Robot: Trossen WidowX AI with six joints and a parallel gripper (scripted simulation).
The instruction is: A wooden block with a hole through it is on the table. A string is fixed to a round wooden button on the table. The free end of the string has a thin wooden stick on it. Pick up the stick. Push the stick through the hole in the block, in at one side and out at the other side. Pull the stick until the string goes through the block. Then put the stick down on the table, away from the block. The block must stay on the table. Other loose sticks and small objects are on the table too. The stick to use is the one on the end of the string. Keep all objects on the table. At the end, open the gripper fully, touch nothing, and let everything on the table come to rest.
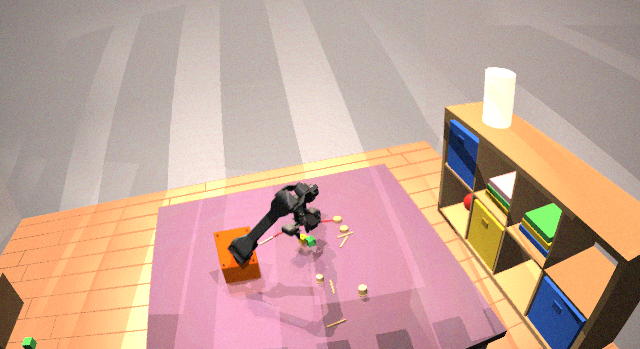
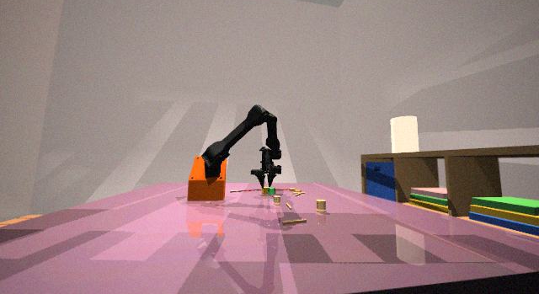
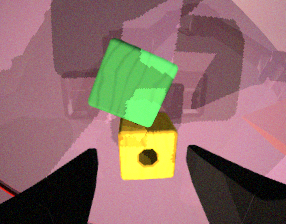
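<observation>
Now: the yellow wooden block 2 cm below my gripper tip. Round my gripper tip: green cube 2 cm ahead, 3 cm to the right, 1 cm below; then thin wooden stick 14 cm behind, 7 cm to the left, 3 cm below; then round wooden button 19 cm ahead, 8 cm to the left, 2 cm below.
</observation>
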